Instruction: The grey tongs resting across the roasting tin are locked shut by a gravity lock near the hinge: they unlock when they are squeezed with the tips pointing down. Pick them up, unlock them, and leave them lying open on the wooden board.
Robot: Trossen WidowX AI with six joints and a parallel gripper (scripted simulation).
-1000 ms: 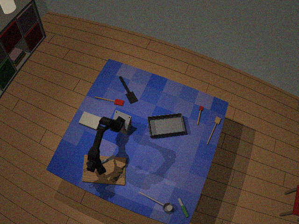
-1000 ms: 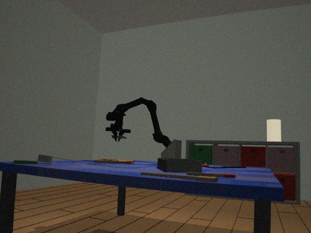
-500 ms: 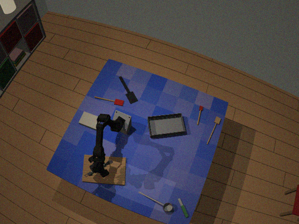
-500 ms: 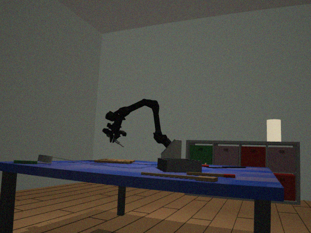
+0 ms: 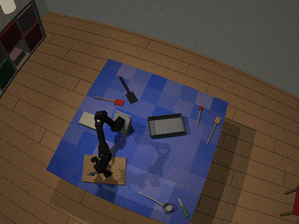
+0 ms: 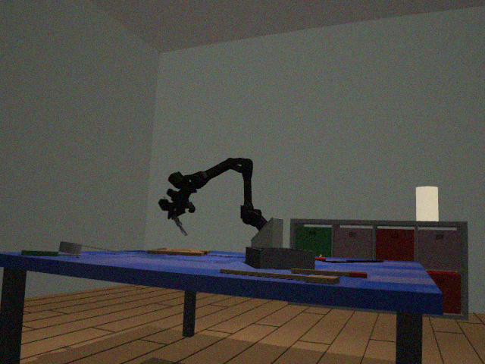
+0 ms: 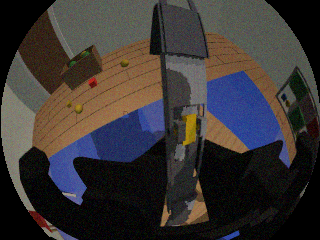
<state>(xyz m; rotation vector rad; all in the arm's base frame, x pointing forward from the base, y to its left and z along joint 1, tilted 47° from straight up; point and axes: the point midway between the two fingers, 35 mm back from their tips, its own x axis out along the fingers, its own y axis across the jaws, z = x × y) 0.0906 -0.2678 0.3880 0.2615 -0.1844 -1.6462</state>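
The wooden board lies 10 mm behind my gripper tip, 80 mm to the left of it and 150 mm below it. From my gripper tip the other things lie so: white block (360 mm behind, 390 mm to the left, 150 mm below); then red spatula (310 mm behind, 660 mm to the left, 160 mm below); then green tool (710 mm ahead, 140 mm to the left, 150 mm below).
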